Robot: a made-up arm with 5 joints.
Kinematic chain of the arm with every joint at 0, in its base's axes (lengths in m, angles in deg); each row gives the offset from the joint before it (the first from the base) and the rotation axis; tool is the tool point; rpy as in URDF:
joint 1: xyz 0 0 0.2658 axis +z
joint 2: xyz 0 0 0 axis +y
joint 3: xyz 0.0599 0 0.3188 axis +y
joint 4: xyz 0.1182 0 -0.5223 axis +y
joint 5: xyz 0.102 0 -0.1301 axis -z
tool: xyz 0 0 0 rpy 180 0 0
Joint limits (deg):
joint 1: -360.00..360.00
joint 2: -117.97..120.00
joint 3: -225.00..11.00
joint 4: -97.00..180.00
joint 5: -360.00..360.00
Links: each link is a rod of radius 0.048 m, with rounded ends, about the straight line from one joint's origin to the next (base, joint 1, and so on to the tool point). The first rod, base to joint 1, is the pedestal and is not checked.
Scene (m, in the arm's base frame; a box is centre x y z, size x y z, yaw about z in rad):
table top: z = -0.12
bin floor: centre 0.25 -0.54 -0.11 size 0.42 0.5 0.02 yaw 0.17
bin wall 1: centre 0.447 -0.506 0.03 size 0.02 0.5 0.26 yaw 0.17
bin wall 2: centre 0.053 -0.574 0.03 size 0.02 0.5 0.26 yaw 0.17
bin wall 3: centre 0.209 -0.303 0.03 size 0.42 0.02 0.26 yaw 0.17
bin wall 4: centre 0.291 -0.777 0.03 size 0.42 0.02 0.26 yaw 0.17
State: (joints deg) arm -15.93 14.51 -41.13 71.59 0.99
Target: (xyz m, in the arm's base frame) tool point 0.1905 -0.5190 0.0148
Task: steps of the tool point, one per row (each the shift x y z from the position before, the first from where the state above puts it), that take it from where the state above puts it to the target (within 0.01 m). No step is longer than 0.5 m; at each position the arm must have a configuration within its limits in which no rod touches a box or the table.
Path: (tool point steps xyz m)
1: 0.1916 -0.0586 0.2769
2: 0.0197 -0.0097 0.3692
3: -0.1792 0.0505 0.3503
4: -0.3429 0.1033 0.2204
5: -0.4181 0.1313 0.0139
6: -0.3793 0.1239 -0.2088
7: 0.3852 -0.0740 0.2083
8: 0.3747 -0.2059 0.0017
9: 0.2518 -0.2653 -0.1952
10: 0.0761 -0.2172 -0.3298
11: -0.0772 -0.0753 -0.3685
12: -0.1521 0.1037 -0.3049

